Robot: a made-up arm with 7 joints.
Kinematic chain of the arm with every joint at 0, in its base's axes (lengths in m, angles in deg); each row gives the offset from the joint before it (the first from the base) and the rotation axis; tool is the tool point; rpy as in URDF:
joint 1: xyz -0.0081 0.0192 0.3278 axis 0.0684 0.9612 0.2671
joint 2: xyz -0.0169 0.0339 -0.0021 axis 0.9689 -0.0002 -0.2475
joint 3: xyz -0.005 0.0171 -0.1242 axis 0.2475 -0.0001 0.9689
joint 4: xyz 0.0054 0.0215 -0.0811 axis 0.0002 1 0
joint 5: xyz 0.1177 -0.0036 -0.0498 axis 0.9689 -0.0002 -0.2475
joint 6: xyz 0.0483 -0.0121 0.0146 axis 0.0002 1 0
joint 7: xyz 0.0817 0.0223 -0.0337 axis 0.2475 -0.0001 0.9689
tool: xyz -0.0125 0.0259 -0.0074 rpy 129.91 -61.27 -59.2
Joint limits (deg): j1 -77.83..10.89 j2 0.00..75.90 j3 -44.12..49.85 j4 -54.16..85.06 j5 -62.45..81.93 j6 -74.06..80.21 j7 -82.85..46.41
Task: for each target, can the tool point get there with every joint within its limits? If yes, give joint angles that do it. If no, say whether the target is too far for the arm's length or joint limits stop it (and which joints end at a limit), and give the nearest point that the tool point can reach.
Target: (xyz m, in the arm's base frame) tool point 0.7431 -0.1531 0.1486
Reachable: no: too far | nearest point 0.4676 -0.0690 0.2087 | short by 0.294 m
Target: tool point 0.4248 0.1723 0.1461
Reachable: yes | joints -66.95 9.63 40.05 63.30 50.90 13.15 -62.17
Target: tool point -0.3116 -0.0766 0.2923
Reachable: no: joint limits stop it (at a limit: joint 1, joint 2, joint 3, joint 4, joint 7) | nearest point -0.1146 0.0756 0.4046 | short by 0.273 m
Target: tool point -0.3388 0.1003 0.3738
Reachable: no: joint limits stop it (at a limit: joint 1, joint 2, joint 3, joint 4, joint 7) | nearest point -0.1483 0.1330 0.4269 | short by 0.200 m
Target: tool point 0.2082 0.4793 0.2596
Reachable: yes | joints -35.32 63.41 23.10 61.73 -2.30 10.45 -69.48
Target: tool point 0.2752 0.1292 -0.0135
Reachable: yes | joints -34.01 7.07 11.91 68.73 33.36 -26.71 23.71
